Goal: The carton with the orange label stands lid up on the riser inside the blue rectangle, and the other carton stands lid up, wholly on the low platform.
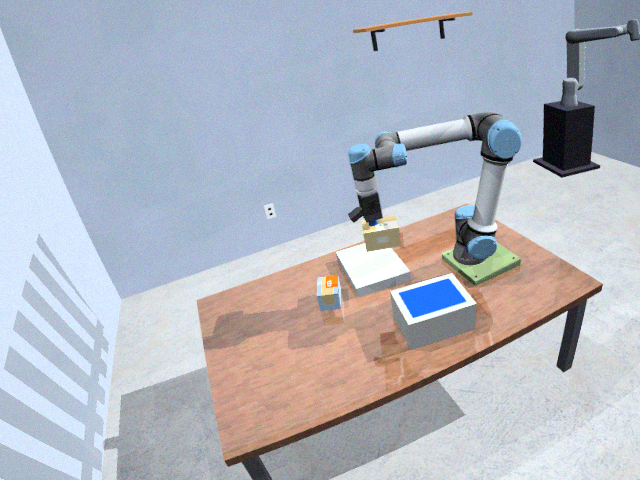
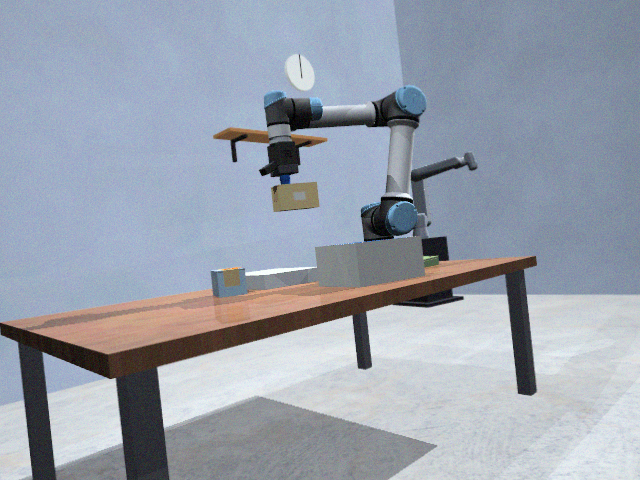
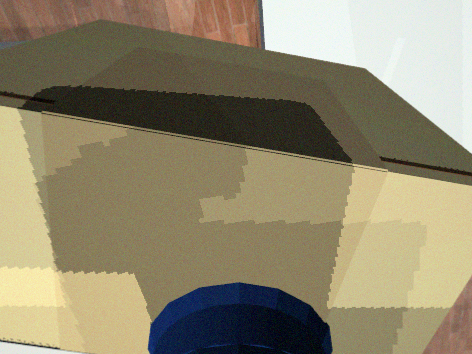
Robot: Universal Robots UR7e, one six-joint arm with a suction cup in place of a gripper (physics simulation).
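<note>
My suction cup (image 1: 373,223) (image 2: 285,179) (image 3: 240,320) is shut on the tan carton (image 1: 382,239) (image 2: 295,196) (image 3: 150,240), holding it by its upper face. The carton hangs roughly level, well above the low white platform (image 1: 372,268) (image 2: 281,279) (image 3: 430,75). A pale label shows on its side. The blue and tan carton with the orange label (image 1: 329,293) (image 2: 229,282) stands on the table, beside the platform and apart from it. The grey riser (image 1: 439,325) (image 2: 369,263) bears the blue rectangle (image 1: 433,297), with no carton on it. The tan carton's underside is hidden.
The wooden table (image 1: 279,372) (image 2: 155,320) carries the arm's green base plate (image 1: 483,268) (image 2: 430,260) behind the riser. A wall shelf (image 1: 413,22) (image 2: 248,135) hangs behind. A second, grey arm (image 1: 573,62) (image 2: 439,167) stands on a black pedestal at the back right.
</note>
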